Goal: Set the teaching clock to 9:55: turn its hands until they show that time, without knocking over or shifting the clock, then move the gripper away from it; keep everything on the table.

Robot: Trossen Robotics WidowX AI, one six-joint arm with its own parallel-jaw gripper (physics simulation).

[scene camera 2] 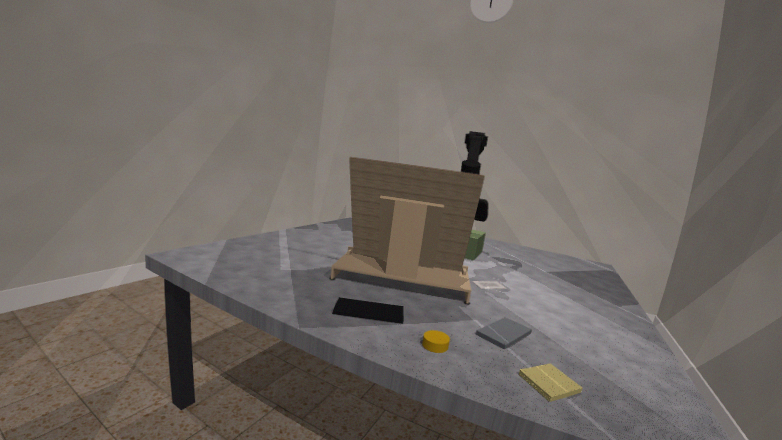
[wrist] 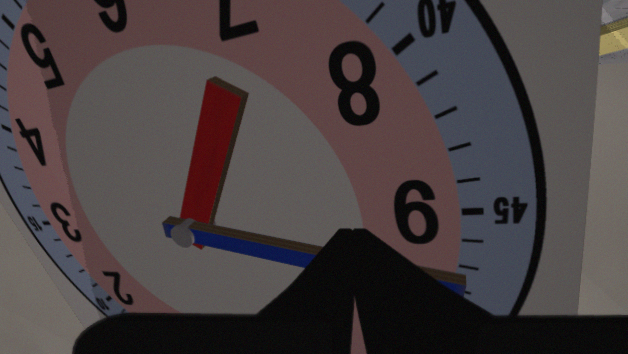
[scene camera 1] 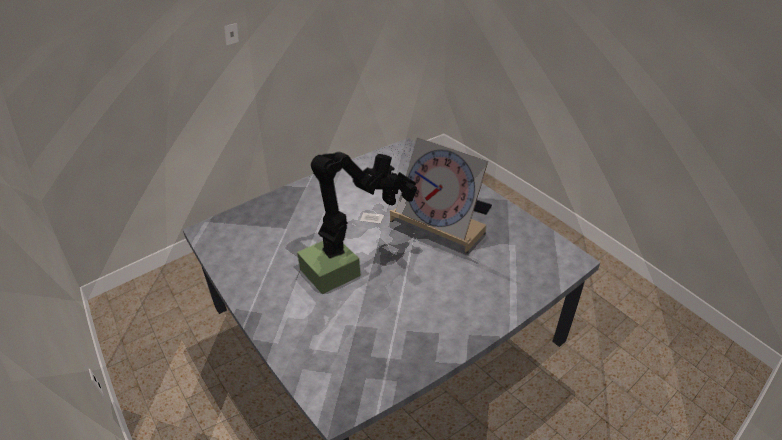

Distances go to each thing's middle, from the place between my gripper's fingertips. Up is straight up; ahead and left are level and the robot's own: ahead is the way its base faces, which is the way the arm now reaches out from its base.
The red hour hand (wrist: pixel 223 105) lies 50 mm ahead of my hand, 60 mm to the right of it and 30 mm below it. From my hand the other things lie so: grey tile (scene camera 2: pixel 505 332) (150 mm ahead, 240 mm to the left, 190 mm below); black flat slab (scene camera 2: pixel 346 307) (280 mm ahead, 30 mm to the right, 190 mm below); teaching clock (scene camera 2: pixel 459 192) (70 mm ahead, 70 mm to the right, 10 mm below).
